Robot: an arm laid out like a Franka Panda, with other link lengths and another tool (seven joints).
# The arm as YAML. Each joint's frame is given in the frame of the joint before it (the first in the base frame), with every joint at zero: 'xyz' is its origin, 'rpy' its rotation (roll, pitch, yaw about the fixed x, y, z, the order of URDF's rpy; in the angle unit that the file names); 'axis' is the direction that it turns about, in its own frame. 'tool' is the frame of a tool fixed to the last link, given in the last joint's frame.
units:
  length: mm
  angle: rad
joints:
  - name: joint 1
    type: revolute
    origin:
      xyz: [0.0, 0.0, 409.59]
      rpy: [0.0, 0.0, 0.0]
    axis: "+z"
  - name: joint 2
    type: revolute
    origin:
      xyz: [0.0, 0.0, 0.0]
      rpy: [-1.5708, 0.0, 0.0]
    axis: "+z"
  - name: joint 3
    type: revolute
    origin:
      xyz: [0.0, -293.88, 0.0]
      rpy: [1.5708, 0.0, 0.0]
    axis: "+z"
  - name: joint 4
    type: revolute
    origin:
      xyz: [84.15, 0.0, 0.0]
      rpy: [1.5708, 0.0, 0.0]
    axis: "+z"
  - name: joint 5
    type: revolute
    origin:
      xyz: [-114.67, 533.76, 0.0]
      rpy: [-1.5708, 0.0, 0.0]
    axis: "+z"
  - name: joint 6
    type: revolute
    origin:
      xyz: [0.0, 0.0, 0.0]
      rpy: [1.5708, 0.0, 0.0]
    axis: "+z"
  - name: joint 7
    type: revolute
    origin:
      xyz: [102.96, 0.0, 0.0]
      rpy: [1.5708, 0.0, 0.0]
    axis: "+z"
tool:
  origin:
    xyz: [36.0, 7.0, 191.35]
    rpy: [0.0, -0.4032, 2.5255]
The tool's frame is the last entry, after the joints.
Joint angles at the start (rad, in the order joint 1, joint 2, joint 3, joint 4, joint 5, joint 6, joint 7):
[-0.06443 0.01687 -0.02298 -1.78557 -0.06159 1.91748 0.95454]
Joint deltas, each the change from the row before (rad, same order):
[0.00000 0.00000 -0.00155 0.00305 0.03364 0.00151 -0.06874]
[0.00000 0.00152 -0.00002 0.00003 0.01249 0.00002 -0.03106]
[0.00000 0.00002 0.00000 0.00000 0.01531 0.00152 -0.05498]
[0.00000 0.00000 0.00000 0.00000 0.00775 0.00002 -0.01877]
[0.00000 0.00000 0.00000 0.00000 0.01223 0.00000 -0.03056]
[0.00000 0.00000 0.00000 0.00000 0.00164 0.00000 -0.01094]
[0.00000 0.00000 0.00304 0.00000 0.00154 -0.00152 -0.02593]
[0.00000 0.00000 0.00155 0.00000 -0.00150 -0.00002 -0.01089]
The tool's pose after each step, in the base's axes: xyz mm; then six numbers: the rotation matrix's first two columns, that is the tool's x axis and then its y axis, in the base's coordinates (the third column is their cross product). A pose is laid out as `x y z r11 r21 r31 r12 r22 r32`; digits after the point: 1 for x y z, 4 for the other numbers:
771.2 -105.1 518.1 -0.8115 0.2993 -0.5019 0.3432 0.9392 0.0051
772.4 -102.9 516.6 -0.8203 0.2808 -0.4983 0.3168 0.9484 0.0128
774.6 -99.9 516.5 -0.8328 0.2426 -0.4976 0.2679 0.9632 0.0212
775.2 -98.5 516.3 -0.8365 0.2312 -0.4968 0.2516 0.9675 0.0265
776.2 -96.3 516.1 -0.8421 0.2121 -0.4959 0.2249 0.9738 0.0347
776.6 -95.8 516.1 -0.8441 0.2034 -0.4961 0.2146 0.9761 0.0350
777.4 -92.7 516.0 -0.8501 0.1786 -0.4954 0.1868 0.9818 0.0334
777.9 -91.5 516.0 -0.8523 0.1664 -0.4958 0.1743 0.9842 0.0307

